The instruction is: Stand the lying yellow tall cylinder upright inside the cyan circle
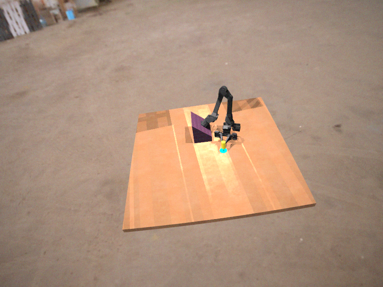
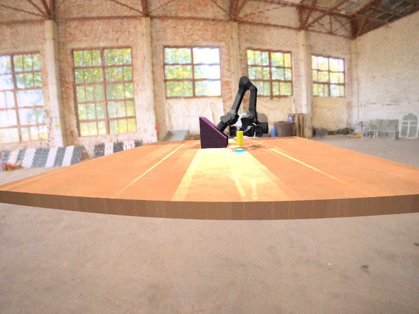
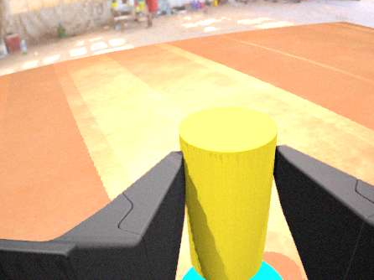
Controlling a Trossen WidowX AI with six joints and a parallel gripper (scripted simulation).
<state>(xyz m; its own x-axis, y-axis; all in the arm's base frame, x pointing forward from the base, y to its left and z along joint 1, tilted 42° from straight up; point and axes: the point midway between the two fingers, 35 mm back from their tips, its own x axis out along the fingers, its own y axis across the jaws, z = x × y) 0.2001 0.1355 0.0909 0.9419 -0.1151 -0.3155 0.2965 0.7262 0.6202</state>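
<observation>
Now: the cyan circle 9 cm below my gripper tip. Round my gripper tip: yellow cylinder 2 cm below.
</observation>
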